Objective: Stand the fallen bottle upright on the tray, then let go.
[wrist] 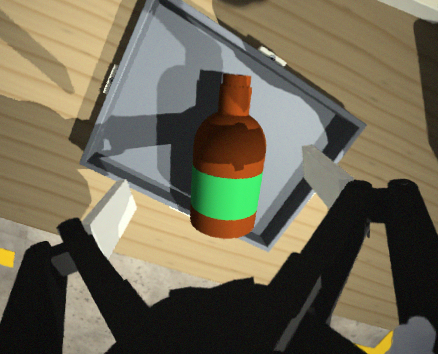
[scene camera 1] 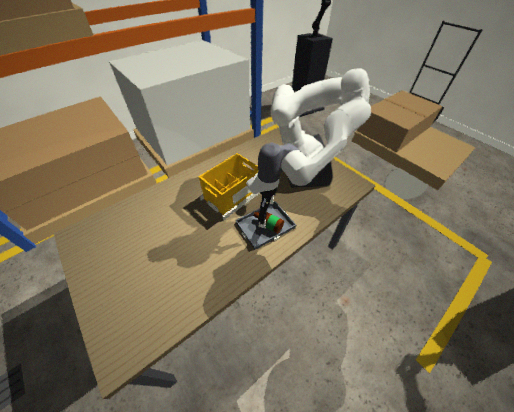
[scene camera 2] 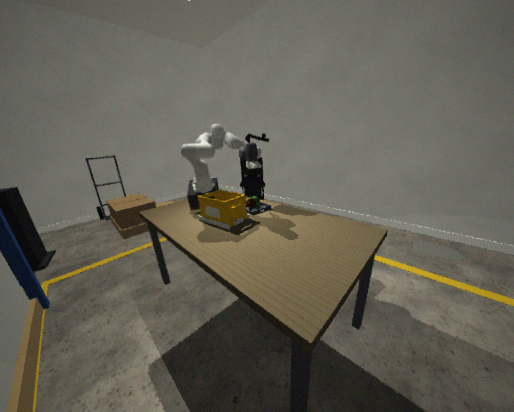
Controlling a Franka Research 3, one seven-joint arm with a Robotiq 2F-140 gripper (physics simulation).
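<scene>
The brown bottle with a green label (scene camera 1: 274, 223) (scene camera 2: 255, 201) (wrist: 227, 195) lies on its side in the shallow grey tray (scene camera 1: 251, 232) (wrist: 287, 125). In the wrist view its neck points up the picture, and its base overlaps the tray's lower rim. My gripper (scene camera 1: 262, 222) (wrist: 215, 178) is open, pointing down over the tray. In the wrist view its fingertips stand wide apart, one on each side of the bottle's lower half, with a gap to it on both sides. In the scene camera 2 view the fingers are hard to tell from the black stand behind.
A yellow crate with dividers (scene camera 1: 213, 197) (scene camera 2: 222, 209) stands on the wooden table (scene camera 1: 165, 280) (scene camera 2: 280, 270) beside the tray. The tray has raised walls and lies near the table's long edge. The arm's base stands at the table's end.
</scene>
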